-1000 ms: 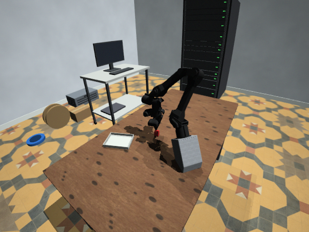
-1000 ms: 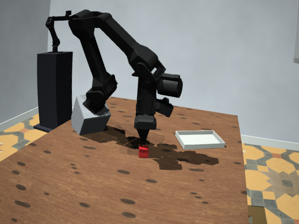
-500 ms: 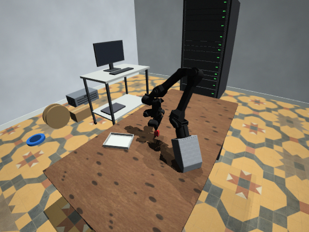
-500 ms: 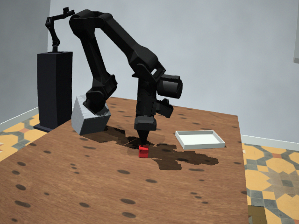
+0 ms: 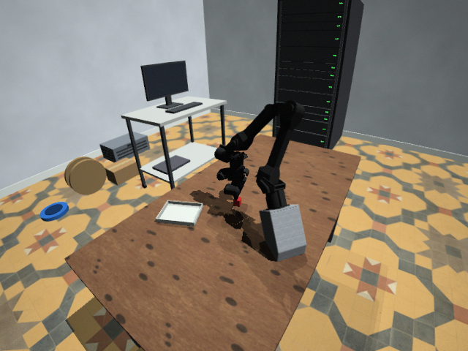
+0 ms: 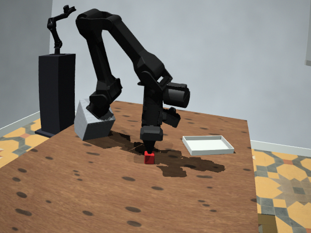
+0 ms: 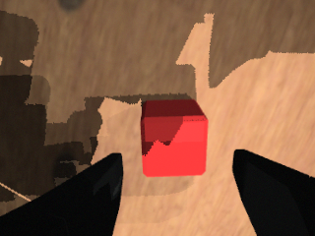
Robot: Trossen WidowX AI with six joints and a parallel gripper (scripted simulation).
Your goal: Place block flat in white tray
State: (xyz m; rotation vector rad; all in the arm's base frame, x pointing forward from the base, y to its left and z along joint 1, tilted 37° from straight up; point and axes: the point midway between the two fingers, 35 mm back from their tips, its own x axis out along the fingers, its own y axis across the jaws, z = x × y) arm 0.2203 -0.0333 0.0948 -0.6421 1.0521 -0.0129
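The red block is 60 mm below my hand. From my hand the other things lie so: white tray 200 mm to the left, 160 mm ahead, 70 mm below.
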